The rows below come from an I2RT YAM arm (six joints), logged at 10 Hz.
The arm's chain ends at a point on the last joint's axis. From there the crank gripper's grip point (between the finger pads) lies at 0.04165 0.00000 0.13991 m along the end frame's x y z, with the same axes.
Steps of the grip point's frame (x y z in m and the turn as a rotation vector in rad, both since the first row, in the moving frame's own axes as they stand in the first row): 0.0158 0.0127 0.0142 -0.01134 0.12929 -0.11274; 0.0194 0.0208 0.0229 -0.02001 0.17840 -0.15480; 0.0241 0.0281 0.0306 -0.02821 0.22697 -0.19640; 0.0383 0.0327 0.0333 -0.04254 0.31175 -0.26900; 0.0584 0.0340 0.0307 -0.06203 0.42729 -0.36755; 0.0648 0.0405 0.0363 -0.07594 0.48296 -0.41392; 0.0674 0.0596 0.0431 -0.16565 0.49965 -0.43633
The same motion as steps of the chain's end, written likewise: -0.0017 0.0168 0.0207 -0.01134 0.12929 -0.11274; -0.0044 0.0264 0.0324 -0.02001 0.17840 -0.15480; -0.0057 0.0355 0.0434 -0.02821 0.22697 -0.19640; -0.0014 0.0439 0.0525 -0.04254 0.31175 -0.26900; 0.0067 0.0515 0.0598 -0.06203 0.42729 -0.36755; 0.0078 0.0609 0.0706 -0.07594 0.48296 -0.41392; 0.0068 0.0713 0.0795 -0.16565 0.49965 -0.43633
